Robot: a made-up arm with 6 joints. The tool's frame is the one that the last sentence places. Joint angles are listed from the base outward.
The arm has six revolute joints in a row. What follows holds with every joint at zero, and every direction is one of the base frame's. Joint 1 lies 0.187 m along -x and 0.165 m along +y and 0.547 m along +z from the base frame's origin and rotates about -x. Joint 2 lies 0.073 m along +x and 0.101 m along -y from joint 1 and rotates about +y. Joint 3 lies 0.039 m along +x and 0.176 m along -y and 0.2 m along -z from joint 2 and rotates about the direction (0.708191, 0.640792, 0.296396). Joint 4 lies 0.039 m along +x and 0.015 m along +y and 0.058 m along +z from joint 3 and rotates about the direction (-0.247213, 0.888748, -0.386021). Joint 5 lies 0.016 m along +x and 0.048 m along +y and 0.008 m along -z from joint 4 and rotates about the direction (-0.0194, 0.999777, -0.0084). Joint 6 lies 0.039 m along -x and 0.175 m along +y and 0.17 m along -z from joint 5 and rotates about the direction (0.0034, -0.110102, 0.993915). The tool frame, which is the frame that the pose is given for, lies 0.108 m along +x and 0.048 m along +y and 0.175 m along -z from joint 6; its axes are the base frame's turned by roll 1.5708, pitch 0 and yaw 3.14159 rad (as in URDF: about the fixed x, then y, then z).
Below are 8 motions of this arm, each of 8 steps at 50 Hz.
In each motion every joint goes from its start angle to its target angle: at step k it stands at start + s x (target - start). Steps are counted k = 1, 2, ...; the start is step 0. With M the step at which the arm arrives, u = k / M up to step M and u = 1 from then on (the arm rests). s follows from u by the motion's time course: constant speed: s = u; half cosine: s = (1 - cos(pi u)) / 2; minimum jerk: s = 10 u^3 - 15 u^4 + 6 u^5.
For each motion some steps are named. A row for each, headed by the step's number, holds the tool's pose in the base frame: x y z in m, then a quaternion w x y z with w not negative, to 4 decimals.
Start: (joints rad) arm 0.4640 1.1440 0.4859 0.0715 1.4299 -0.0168
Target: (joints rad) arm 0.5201 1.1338 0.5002 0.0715 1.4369 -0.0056
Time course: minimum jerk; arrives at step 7
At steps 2, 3, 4, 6, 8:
2: -0.2915 0.2195 0.7581 0.5911 -0.7911 -0.0134 -0.1568
3: -0.2903 0.2218 0.7578 0.5869 -0.7940 -0.0128 -0.1581
4: -0.2889 0.2245 0.7576 0.5819 -0.7973 -0.0120 -0.1597
6: -0.2870 0.2280 0.7571 0.5753 -0.8017 -0.0111 -0.1617
8: -0.2869 0.2283 0.7571 0.5749 -0.8020 -0.0110 -0.1619

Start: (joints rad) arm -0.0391 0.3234 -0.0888 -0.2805 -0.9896 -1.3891
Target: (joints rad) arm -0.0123 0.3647 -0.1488 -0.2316 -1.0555 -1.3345
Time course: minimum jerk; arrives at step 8
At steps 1, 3, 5, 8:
1: 0.2126 0.0992 0.1858 0.5630 0.1929 0.2811 0.7529
3: 0.2131 0.0934 0.1862 0.5665 0.1803 0.2912 0.7496
5: 0.2138 0.0834 0.1872 0.5718 0.1582 0.3088 0.7434
8: 0.2141 0.0774 0.1880 0.5746 0.1445 0.3197 0.7395

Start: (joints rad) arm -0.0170 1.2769 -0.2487 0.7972 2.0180 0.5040
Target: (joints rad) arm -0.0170 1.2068 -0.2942 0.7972 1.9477 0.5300
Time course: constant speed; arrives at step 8
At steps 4, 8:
4: -0.1918 0.3533 0.5469 0.4238 -0.8724 0.2412 0.0330
8: -0.2093 0.3558 0.5438 0.4303 -0.8769 0.2144 -0.0024

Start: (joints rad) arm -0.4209 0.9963 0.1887 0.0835 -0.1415 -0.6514
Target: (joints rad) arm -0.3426 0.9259 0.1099 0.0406 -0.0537 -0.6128
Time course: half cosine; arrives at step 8
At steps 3, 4, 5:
3: -0.4409 0.2889 0.1764 0.2698 -0.5188 -0.5348 -0.6099
4: -0.4365 0.2836 0.1689 0.2623 -0.5142 -0.5426 -0.6102
5: -0.4321 0.2780 0.1614 0.2549 -0.5095 -0.5505 -0.6103

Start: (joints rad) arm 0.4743 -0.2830 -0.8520 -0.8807 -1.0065 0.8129
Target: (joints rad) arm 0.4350 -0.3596 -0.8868 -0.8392 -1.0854 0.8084
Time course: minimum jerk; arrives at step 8
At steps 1, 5, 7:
1: 0.2402 0.2933 0.4018 0.0888 -0.8505 0.3673 -0.3660
5: 0.2407 0.3094 0.4284 0.1212 -0.8409 0.3472 -0.3971
7: 0.2404 0.3149 0.4382 0.1328 -0.8367 0.3399 -0.4084

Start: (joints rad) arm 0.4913 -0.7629 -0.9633 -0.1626 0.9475 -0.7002
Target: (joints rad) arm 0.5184 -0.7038 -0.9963 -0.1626 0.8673 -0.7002
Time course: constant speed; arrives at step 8
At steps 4, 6, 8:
4: 0.3352 -0.2404 0.3972 0.6627 0.0581 0.6696 0.3304
6: 0.3355 -0.2454 0.4024 0.6653 0.0495 0.6712 0.3233
8: 0.3359 -0.2502 0.4077 0.6677 0.0408 0.6728 0.3161

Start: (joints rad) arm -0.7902 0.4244 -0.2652 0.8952 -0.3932 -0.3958
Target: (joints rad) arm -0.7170 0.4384 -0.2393 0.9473 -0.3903 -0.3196
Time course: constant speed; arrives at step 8
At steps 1, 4, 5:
1: -0.2467 0.4073 -0.0151 0.1281 -0.4183 -0.5983 -0.6713
4: -0.2576 0.3933 -0.0170 0.1425 -0.4151 -0.6065 -0.6630
5: -0.2613 0.3886 -0.0175 0.1473 -0.4141 -0.6091 -0.6601

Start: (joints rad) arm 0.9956 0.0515 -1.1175 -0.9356 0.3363 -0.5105
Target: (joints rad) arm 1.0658 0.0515 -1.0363 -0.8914 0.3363 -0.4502
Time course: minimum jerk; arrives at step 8
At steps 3, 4, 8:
3: 0.2901 -0.2558 0.5232 0.2078 -0.4637 0.8608 -0.0291
4: 0.2875 -0.2590 0.5245 0.2001 -0.4577 0.8657 -0.0322
8: 0.2812 -0.2661 0.5275 0.1827 -0.4440 0.8763 -0.0391

